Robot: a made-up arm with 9 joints. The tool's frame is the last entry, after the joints. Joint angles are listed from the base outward. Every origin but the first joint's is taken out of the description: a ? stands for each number. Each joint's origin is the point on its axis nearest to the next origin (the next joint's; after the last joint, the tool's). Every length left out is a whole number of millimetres.
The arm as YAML. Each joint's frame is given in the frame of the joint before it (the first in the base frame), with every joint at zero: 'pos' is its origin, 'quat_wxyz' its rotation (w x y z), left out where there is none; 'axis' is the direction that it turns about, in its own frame. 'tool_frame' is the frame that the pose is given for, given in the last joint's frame.
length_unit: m
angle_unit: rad
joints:
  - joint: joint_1
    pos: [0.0, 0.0, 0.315]
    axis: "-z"
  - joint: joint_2
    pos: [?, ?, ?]
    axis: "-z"
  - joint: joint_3
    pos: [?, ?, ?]
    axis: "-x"
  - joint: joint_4
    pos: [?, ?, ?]
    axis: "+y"
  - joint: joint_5
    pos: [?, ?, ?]
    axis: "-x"
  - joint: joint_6
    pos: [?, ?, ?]
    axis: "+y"
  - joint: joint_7
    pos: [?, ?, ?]
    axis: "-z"
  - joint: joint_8
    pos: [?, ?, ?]
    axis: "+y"
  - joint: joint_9
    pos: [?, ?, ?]
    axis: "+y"
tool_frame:
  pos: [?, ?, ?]
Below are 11 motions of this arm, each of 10 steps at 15 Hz.
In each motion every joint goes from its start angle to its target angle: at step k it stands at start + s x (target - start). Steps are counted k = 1, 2, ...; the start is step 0. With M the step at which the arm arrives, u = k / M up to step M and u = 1 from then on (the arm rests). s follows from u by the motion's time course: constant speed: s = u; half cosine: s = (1 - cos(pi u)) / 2; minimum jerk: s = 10 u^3 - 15 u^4 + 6 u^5.
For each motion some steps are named. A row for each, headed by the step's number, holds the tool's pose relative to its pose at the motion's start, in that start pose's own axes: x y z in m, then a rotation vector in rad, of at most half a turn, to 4 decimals.
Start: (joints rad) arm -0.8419 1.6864 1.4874 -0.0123 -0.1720 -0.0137 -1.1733 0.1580 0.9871
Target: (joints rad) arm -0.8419 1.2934 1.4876 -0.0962 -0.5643 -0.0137 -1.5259 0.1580 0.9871
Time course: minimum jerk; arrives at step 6
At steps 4, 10:
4: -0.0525 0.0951 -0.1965 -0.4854 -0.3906 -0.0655
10: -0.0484 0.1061 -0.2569 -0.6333 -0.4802 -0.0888

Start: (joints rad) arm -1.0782 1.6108 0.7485 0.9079 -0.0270 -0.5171 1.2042 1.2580 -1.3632
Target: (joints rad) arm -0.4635 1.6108 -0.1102 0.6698 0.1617 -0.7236 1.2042 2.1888 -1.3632
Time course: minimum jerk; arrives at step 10
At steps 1, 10:
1: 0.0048 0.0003 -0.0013 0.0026 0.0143 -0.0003
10: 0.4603 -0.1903 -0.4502 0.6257 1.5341 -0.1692

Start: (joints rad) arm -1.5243 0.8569 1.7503 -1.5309 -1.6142 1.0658 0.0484 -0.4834 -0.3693
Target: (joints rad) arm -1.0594 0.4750 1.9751 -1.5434 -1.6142 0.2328 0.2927 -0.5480 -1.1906
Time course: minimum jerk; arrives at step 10
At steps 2, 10:
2: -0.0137 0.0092 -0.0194 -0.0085 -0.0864 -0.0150
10: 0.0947 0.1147 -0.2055 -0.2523 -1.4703 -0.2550

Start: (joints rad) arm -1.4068 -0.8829 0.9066 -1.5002 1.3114 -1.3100 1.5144 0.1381 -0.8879
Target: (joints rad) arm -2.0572 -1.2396 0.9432 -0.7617 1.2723 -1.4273 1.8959 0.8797 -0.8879
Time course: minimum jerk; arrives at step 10
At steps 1, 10:
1: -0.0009 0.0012 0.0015 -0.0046 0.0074 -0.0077
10: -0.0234 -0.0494 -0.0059 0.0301 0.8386 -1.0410

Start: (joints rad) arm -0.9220 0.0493 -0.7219 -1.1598 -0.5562 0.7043 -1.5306 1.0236 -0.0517
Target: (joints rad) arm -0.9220 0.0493 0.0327 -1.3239 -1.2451 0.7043 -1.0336 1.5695 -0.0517
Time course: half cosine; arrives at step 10
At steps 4, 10:
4: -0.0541 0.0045 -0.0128 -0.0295 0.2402 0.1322
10: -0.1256 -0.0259 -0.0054 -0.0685 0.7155 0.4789

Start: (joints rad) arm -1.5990 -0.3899 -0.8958 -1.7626 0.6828 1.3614 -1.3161 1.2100 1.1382
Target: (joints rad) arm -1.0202 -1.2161 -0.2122 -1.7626 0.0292 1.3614 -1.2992 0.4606 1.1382
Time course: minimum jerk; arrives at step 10
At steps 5, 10:
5: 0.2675 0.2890 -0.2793 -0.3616 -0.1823 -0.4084
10: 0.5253 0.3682 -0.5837 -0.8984 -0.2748 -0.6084

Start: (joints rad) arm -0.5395 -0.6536 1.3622 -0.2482 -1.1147 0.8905 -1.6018 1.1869 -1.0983
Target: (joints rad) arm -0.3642 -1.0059 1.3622 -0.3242 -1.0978 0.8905 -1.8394 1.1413 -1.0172
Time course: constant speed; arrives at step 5
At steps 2, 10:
2: 0.0075 0.0110 0.0057 -0.0399 0.0926 0.1497
10: 0.0219 0.0238 0.0194 -0.0915 0.2354 0.3744

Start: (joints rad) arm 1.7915 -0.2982 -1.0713 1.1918 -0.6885 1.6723 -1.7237 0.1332 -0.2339
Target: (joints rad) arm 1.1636 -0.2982 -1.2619 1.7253 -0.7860 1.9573 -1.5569 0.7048 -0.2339
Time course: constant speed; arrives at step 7
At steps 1, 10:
1: 0.0585 0.0175 0.0328 0.1715 -0.0146 -0.0421
10: 0.3565 -0.0966 0.2649 1.1762 -0.1991 0.0796

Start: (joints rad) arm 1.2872 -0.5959 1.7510 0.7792 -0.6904 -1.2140 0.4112 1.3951 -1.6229
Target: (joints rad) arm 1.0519 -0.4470 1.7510 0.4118 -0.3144 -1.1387 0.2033 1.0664 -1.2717
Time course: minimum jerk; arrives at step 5
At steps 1, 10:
1: -0.0039 -0.0007 -0.0004 0.0215 -0.0108 0.0335
10: -0.0954 -0.0368 -0.0299 0.2809 -0.2802 0.5705

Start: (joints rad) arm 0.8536 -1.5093 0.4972 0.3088 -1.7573 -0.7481 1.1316 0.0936 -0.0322
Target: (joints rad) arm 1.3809 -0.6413 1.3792 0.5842 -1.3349 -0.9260 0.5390 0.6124 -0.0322
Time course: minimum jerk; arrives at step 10
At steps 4, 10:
4: -0.1701 -0.0722 0.0079 0.2245 -0.4484 0.1886
10: -0.5224 0.0656 -0.2742 -0.0428 -1.3970 -0.1510

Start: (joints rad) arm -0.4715 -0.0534 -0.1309 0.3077 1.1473 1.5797 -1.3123 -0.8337 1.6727
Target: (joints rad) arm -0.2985 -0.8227 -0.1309 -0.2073 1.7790 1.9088 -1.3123 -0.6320 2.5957
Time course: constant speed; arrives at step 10
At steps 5, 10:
5: 0.1605 -0.0148 0.1944 0.2598 0.3505 -0.2698
10: 0.2716 -0.1155 0.3285 0.5116 0.5628 -0.2959

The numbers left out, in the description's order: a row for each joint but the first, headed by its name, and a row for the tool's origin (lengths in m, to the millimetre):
joint_2: 0.073 -0.363 0.0
joint_3: 0.431 0.098 0.0
joint_4: 0.0 0.056 -0.215
joint_5: -0.459 0.0 -0.029
joint_6: 0.0 -0.097 0.013
joint_7: 0.054 0.0 -0.071
joint_8: 0.299 0.039 0.0
joint_9: -0.05 0.0 0.155
tool: -0.343 0.0 0.081

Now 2 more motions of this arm.
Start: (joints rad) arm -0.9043 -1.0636 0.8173 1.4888 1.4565 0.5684 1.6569 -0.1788 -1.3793
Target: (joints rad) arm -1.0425 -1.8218 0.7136 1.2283 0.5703 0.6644 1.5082 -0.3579 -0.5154
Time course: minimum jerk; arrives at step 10
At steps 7, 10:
7: 0.0817 -0.0293 0.5612 -0.1021 1.0442 -0.4786
10: 0.1241 -0.0051 0.6319 -0.0292 1.1828 -0.6264

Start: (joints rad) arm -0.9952 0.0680 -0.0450 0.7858 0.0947 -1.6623 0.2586 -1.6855 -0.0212
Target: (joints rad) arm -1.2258 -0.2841 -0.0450 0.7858 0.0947 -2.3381 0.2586 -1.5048 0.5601
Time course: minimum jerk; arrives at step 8
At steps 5, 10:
5: 0.1659 0.2494 0.0489 0.2515 0.1623 -0.4643
10: 0.2477 0.2936 0.0863 0.3694 0.2231 -0.6323

